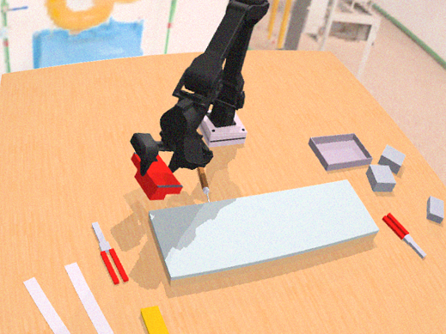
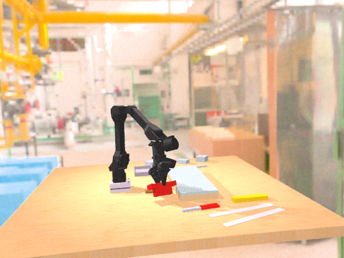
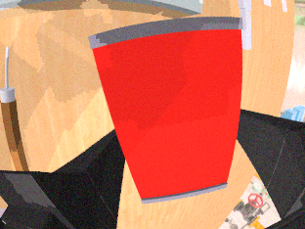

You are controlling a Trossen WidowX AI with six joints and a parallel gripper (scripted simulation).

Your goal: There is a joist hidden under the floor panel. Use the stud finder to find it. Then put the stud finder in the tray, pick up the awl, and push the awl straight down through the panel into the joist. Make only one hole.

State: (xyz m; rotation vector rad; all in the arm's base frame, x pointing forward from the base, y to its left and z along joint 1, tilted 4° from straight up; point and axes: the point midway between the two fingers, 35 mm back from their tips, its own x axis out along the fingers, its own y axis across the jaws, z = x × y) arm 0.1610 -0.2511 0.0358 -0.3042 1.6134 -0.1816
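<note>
Right now my gripper tip is 20 mm above the red stud finder, 10 mm to the left of it and 10 mm past it. The rest, counted from my gripper tip: awl (120 mm to the left, 60 mm below, 20 mm ahead); then yellow strip (370 mm ahead, 150 mm to the right, 60 mm below); then lilac tray (560 mm to the left, 50 mm below, 40 mm ahead).
</note>
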